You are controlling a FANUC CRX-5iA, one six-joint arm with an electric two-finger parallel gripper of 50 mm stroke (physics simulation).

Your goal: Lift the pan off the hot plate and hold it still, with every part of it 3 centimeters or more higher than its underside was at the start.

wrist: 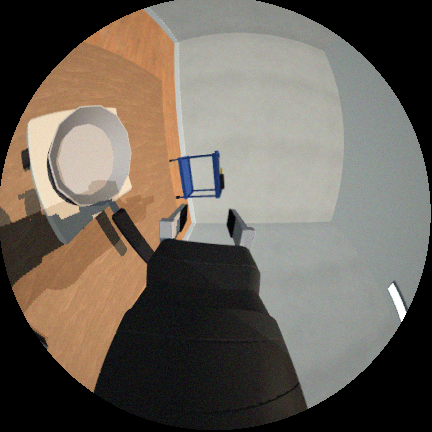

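A pan (86, 159) with a light grey inside stands on the cream hot plate (41, 131) at the left of the wrist view. Its black handle (131, 232) reaches down and to the right, and its far end is hidden behind the black gripper body. My gripper (207, 214) is open and empty, its two fingers wide apart. The handle lies to the left of the fingers, outside the gap between them. A dark knob (26, 159) shows at the hot plate's left side.
The wooden table top (135, 90) bears the hot plate, and shadows fall across it. A blue cart (218, 175) stands beyond the fingers near the grey wall (270, 125). A small dark object (40, 338) shows at the lower left edge.
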